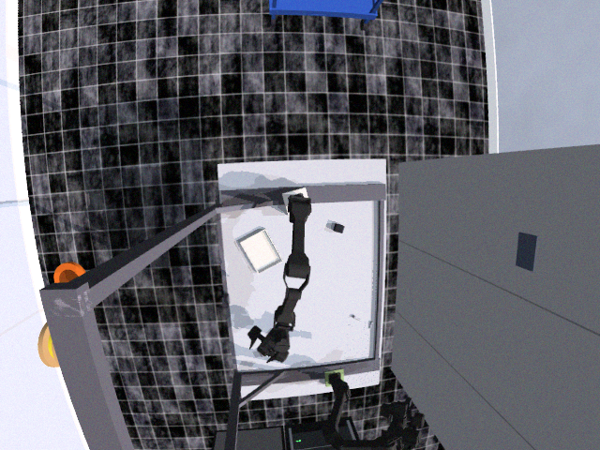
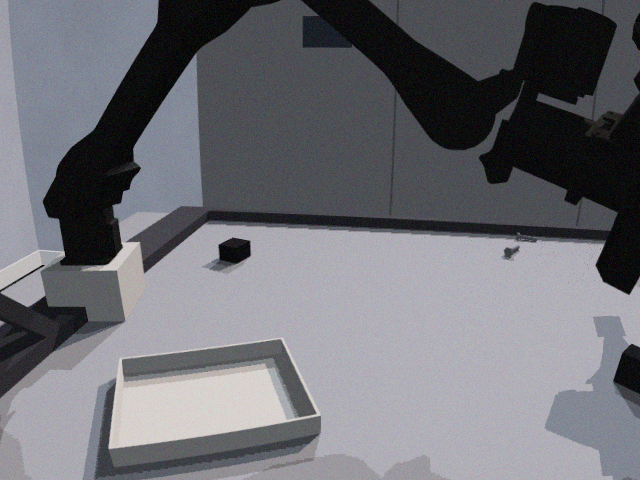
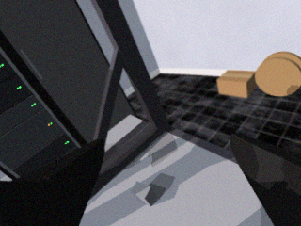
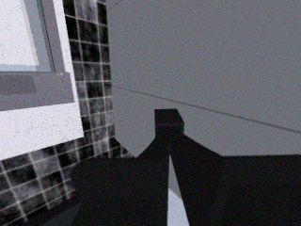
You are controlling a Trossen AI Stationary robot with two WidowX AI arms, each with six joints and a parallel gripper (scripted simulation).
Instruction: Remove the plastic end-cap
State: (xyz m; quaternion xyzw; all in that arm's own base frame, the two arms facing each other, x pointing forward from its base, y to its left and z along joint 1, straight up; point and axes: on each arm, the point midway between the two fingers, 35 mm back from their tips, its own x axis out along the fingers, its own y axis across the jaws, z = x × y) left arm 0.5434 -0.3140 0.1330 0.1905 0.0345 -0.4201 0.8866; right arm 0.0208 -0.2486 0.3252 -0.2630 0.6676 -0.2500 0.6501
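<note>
The black plastic end-cap is 30 mm below my right hand and 20 mm ahead of it. Also, from my right hand: metal part 340 mm below, 320 mm to the left, 80 mm behind; metal parts tray 770 mm to the left, 440 mm behind, 340 mm below.
</note>
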